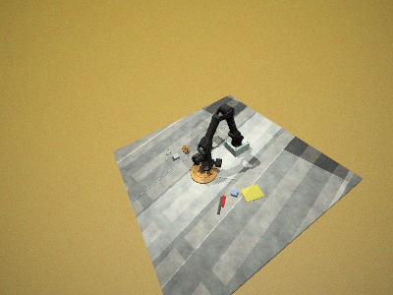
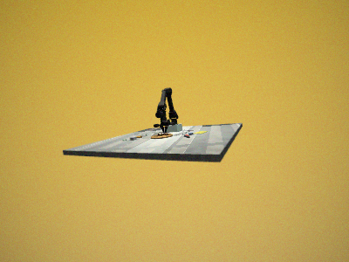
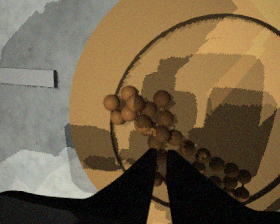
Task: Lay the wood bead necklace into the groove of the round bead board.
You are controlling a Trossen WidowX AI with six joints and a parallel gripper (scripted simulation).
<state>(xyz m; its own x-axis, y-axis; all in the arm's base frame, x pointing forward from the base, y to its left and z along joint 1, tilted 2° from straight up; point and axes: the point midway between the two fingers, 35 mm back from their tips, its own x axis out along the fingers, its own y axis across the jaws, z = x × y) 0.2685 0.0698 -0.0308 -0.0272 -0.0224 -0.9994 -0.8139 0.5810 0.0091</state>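
Right now my gripper tip is 4 cm short of the round bead board, 1 cm to the left of it and 1 cm above it. The rest, counted from my gripper tip: thin grey stick 12 cm to the left, 9 cm behind, 2 cm below; then red-handled tool 26 cm to the left, 4 cm ahead, 1 cm below; then small blue block 24 cm to the left, 7 cm behind, 1 cm below.
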